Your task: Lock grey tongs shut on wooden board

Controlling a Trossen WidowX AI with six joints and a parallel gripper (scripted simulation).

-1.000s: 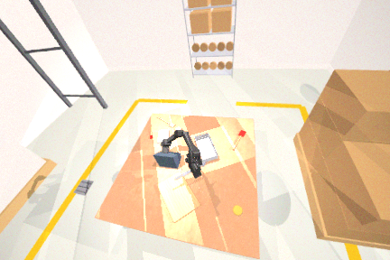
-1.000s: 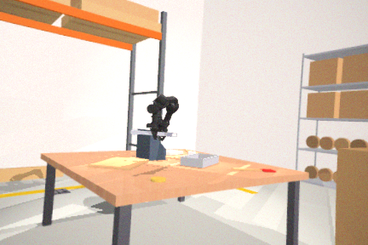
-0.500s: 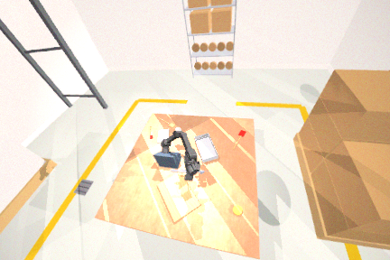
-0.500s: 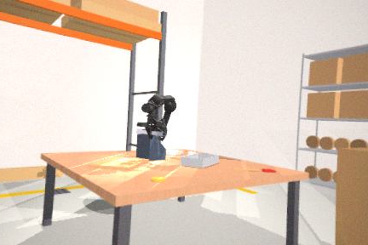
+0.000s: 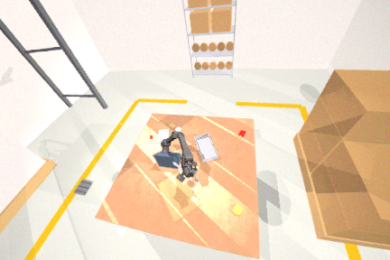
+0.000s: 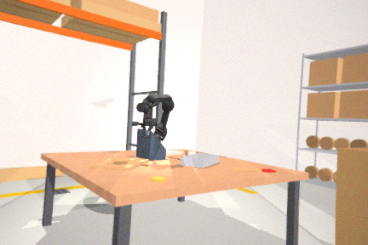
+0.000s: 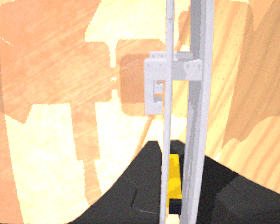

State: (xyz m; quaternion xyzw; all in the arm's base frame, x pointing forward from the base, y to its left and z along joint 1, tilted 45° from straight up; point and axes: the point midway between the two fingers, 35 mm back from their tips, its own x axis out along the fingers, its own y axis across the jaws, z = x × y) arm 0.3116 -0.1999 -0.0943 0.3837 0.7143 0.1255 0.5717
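Right now my gripper tip is 4 cm below the yellow lock tab and 1 cm short of it. The rest, counted from my gripper tip: tong arm 4 cm above, 3 cm behind, 2 cm to the left; silver roasting tin 39 cm to the left, 14 cm below, 5 cm ahead; wooden board 16 cm below, 12 cm to the right, 9 cm behind.
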